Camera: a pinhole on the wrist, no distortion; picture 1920 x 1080 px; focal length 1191.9 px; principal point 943.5 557.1 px. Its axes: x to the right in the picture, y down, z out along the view. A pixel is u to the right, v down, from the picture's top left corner.
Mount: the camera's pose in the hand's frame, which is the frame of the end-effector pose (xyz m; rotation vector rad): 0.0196 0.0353 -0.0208 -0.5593 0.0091 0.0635
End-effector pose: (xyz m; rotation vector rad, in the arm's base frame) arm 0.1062 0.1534 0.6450 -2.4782 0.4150 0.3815
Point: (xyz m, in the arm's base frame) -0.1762 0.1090 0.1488
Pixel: 773 723
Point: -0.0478 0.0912 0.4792
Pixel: 460 921
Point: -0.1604 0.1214 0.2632
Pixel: 647 724
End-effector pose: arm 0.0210 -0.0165 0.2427 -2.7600 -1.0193 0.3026
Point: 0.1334 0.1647 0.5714
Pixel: behind the camera
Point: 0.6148 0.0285 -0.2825
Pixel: outside the picture
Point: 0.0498 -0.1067 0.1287
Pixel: 586 623
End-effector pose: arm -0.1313 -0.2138 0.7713 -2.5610 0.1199 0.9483
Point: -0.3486 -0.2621 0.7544
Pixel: outside the picture
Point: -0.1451 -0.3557 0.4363
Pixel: 1714 815
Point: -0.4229 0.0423 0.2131
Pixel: outside the picture
